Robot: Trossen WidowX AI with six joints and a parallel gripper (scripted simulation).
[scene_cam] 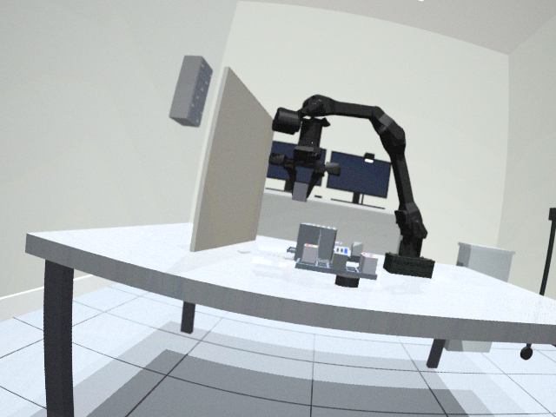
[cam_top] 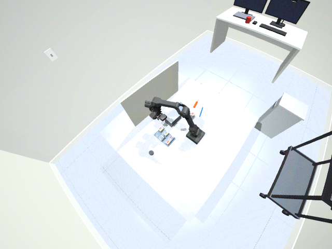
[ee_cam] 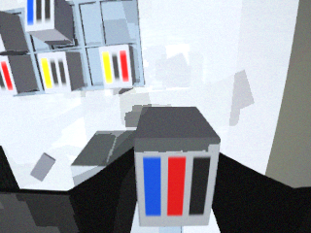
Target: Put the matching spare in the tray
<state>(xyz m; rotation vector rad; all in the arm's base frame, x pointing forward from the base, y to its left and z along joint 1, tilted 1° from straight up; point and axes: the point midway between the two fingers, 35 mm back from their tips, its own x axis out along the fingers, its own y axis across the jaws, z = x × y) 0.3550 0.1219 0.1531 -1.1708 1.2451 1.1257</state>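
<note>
My gripper tip is 120 mm to the left of the grey mounted unit, 120 mm above it and 70 mm past it. Round my gripper tip: beige panel 190 mm ahead, 150 mm to the right, 60 mm above; dark round puck 290 mm to the left, 160 mm below, 130 mm behind.
</note>
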